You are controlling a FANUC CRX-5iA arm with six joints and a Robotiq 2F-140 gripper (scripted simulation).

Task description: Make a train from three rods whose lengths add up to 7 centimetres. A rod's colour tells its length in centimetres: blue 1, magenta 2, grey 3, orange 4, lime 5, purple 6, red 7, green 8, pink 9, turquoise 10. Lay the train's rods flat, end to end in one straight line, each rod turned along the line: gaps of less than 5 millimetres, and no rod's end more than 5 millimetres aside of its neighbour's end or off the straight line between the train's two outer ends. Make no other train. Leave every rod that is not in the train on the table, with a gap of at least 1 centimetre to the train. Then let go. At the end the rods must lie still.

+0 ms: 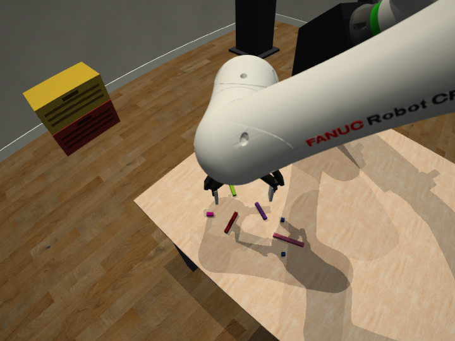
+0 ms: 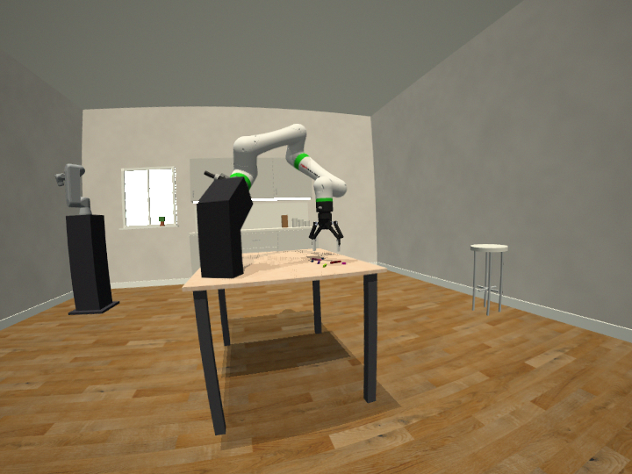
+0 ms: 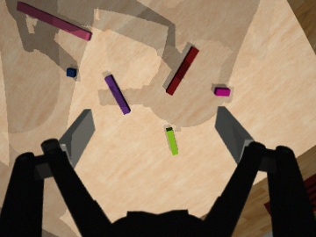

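Now: hand 60 mm past the blue cube, 110 mm to the right of it and 70 mm above it. Also, from my hand: red rod (50 mm ahead, 70 mm below); purple rod (40 mm behind, 40 mm to the left, 70 mm below); lime rod (30 mm behind, 80 mm to the right, 70 mm below).
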